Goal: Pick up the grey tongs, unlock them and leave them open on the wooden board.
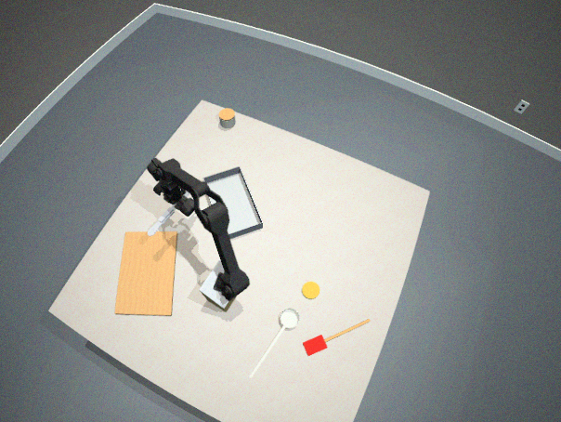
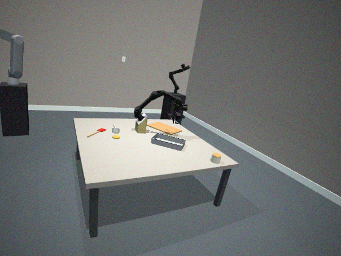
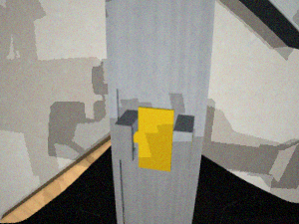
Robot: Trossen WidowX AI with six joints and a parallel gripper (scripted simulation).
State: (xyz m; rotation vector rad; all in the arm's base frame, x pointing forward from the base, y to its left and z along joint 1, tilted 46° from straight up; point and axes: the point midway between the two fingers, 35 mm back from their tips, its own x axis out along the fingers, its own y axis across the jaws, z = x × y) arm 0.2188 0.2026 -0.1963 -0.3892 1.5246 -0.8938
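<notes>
My gripper tip is now 20 mm short of the yellow lock piece, 10 mm to the left of it and 40 mm below it. The rest, counted from my gripper tip: roasting tin: 150 mm ahead, 150 mm to the right, 130 mm below; then wooden board: 270 mm behind, 70 mm to the left, 150 mm below; then yellow disc: 90 mm behind, 590 mm to the right, 150 mm below.
</notes>
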